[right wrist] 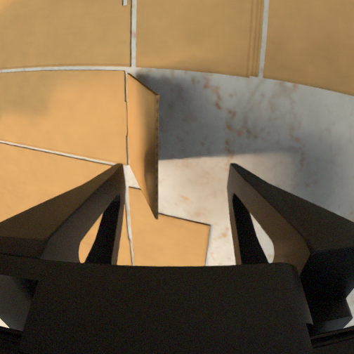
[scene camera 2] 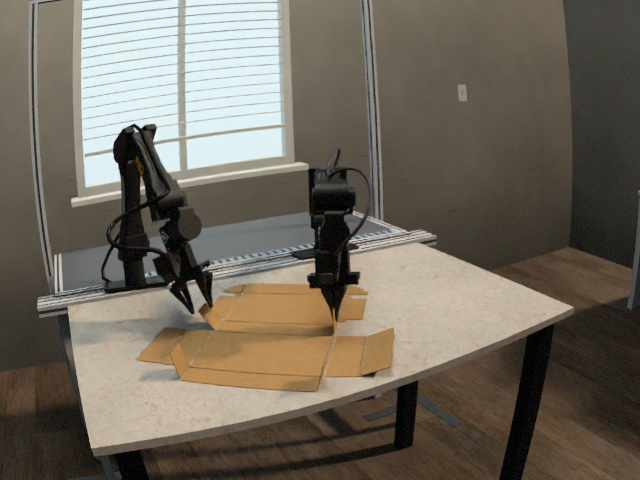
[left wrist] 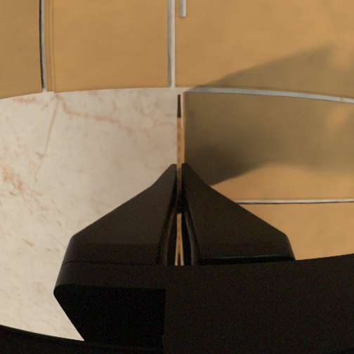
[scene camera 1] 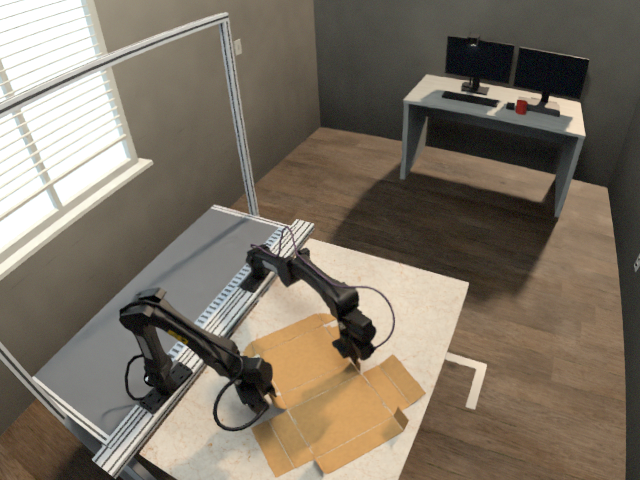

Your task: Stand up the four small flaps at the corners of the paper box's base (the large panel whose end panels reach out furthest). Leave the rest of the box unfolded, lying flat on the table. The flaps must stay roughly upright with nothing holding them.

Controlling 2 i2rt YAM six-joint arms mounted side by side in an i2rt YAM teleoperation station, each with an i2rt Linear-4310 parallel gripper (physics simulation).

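Frame: origin at the left arm's base, x ahead, y left, z up, level; metres.
Seen in the pictures: left gripper, fingertip midpoint: (scene camera 2: 335, 321) (scene camera 1: 354, 362); right gripper, fingertip midpoint: (scene camera 2: 202, 310) (scene camera 1: 269, 400); left arm's base, link origin: (scene camera 1: 259, 275); right arm's base, link origin: (scene camera 2: 136, 285) (scene camera 1: 167, 388).
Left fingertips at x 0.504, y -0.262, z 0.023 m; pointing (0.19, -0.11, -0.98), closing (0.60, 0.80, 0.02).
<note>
Pixels of each thing's top centre, then the offset from my left fingertips to it. "spot": a spot on its surface instead.
- tan box's base panel, top centre: (scene camera 2: 263, 352) (scene camera 1: 340, 413) dx +0.023, dy -0.178, dz -0.018 m
- corner flap, surface spot: (scene camera 2: 208, 316) spot: dx -0.154, dy -0.228, dz +0.007 m
- third flap, surface spot: (scene camera 1: 400, 419) spot: dx +0.199, dy -0.145, dz +0.006 m
- fourth flap, surface spot: (scene camera 2: 178, 360) (scene camera 1: 320, 465) spot: dx +0.042, dy -0.361, dz +0.013 m
- box, surface spot: (scene camera 2: 284, 308) (scene camera 1: 303, 359) spot: dx -0.166, dy -0.038, dz -0.018 m
- arm rail, surface spot: (scene camera 2: 248, 263) (scene camera 1: 222, 313) spot: dx -0.527, dy +0.025, dz -0.017 m
The tan box's base panel (scene camera 1: 341, 405) (scene camera 2: 258, 353) lies flat. My left gripper (scene camera 1: 356, 360) (scene camera 2: 334, 314) (left wrist: 178, 175) is shut on one upright corner flap (left wrist: 180, 137). My right gripper (scene camera 2: 202, 310) (right wrist: 176, 174) is open near another corner flap (scene camera 2: 208, 316) (right wrist: 144, 135), which stands tilted outward. In the right wrist view this flap shows between the open fingers, nearer the left one; how deep it sits between them is unclear. At the far end from the arms, a third flap (scene camera 1: 400, 419) stands up, and a fourth flap (scene camera 2: 178, 360) (scene camera 1: 320, 466) leans outward.
Side panels (scene camera 1: 393, 379) (scene camera 1: 281, 444) spread from both sides of the base. The rest of the box (scene camera 1: 305, 356) (scene camera 2: 284, 308) lies flat toward the arm rail (scene camera 1: 227, 315) (scene camera 2: 248, 263). The table's front edge (scene camera 2: 258, 421) is near the box.
</note>
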